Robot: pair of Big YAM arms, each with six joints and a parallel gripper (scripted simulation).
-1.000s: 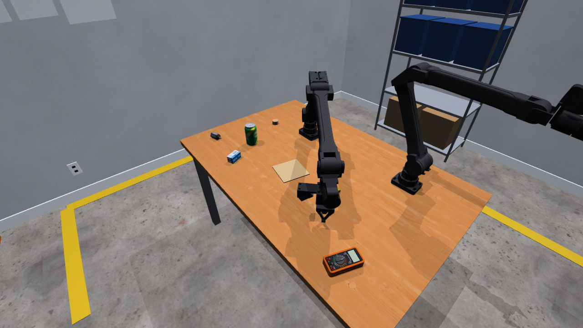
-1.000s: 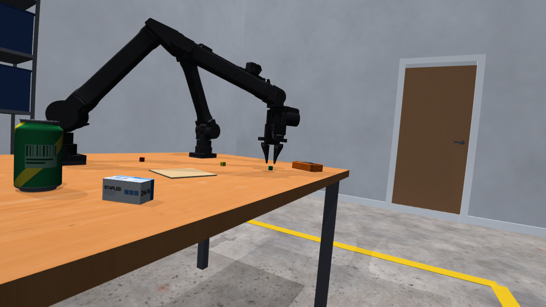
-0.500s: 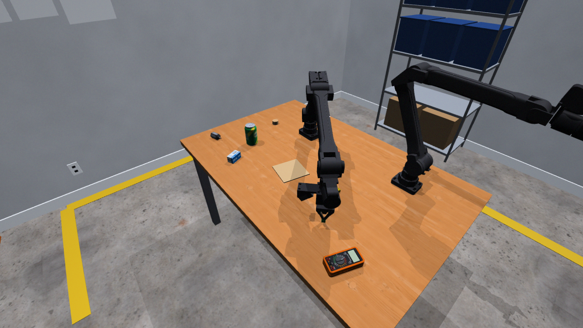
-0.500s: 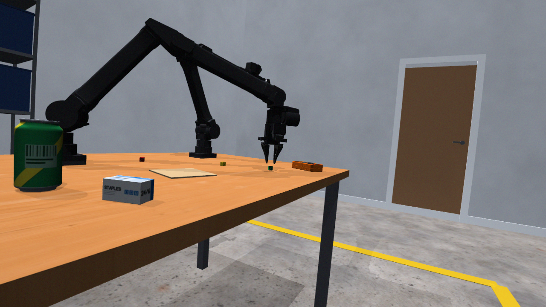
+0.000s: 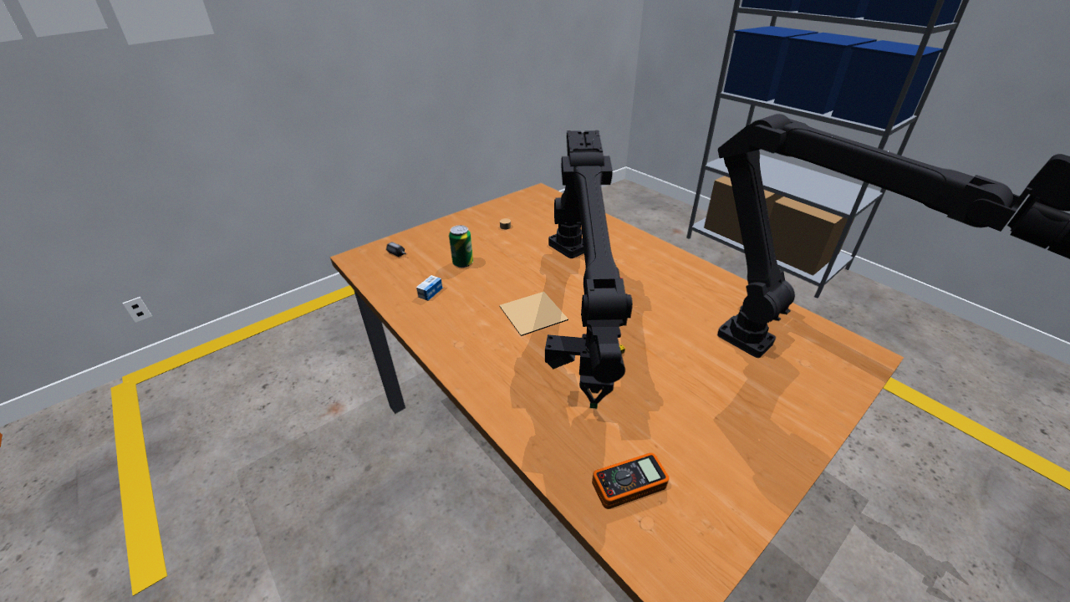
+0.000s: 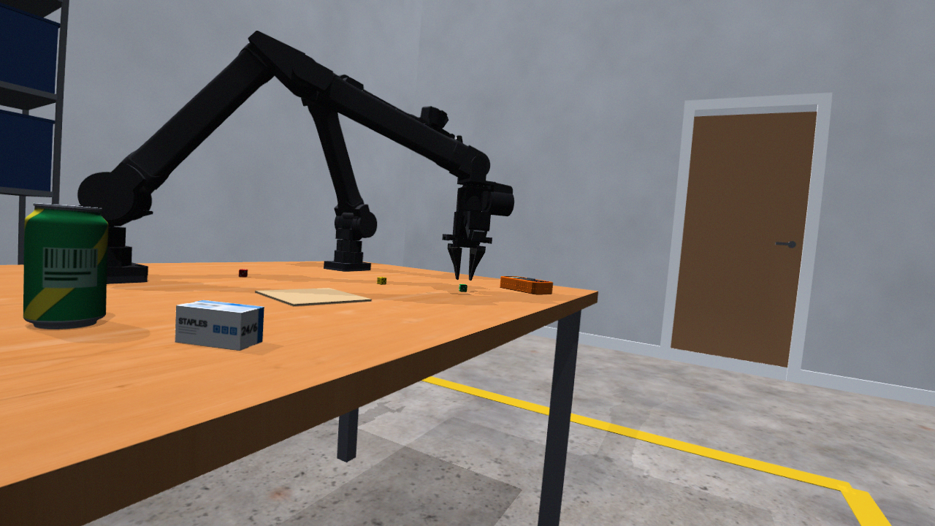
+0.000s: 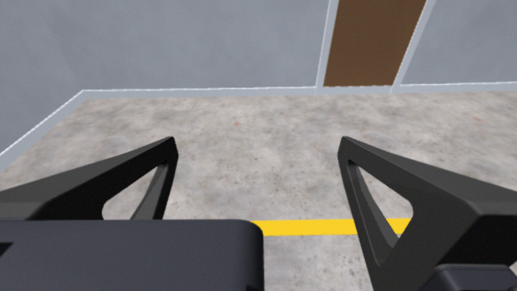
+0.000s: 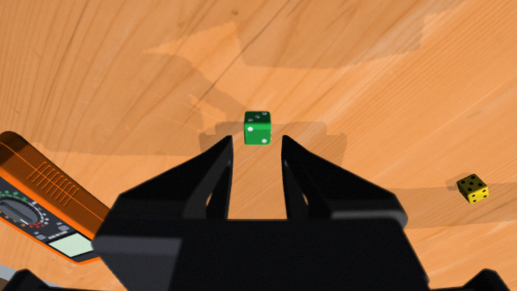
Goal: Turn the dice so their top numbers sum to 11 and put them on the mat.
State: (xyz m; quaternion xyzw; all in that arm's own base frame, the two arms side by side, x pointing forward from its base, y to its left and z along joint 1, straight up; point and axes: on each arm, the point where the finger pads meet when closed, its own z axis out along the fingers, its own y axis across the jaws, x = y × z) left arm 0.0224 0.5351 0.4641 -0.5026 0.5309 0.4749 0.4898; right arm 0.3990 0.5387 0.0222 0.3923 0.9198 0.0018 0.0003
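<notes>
Now: the green die 3 cm below my right hand. Also, from my right hand: yellow die (18 cm behind, 7 cm to the right, 3 cm below); tan mat (12 cm behind, 33 cm to the right, 3 cm below); red die (41 cm behind, 25 cm to the right, 3 cm below).
</notes>
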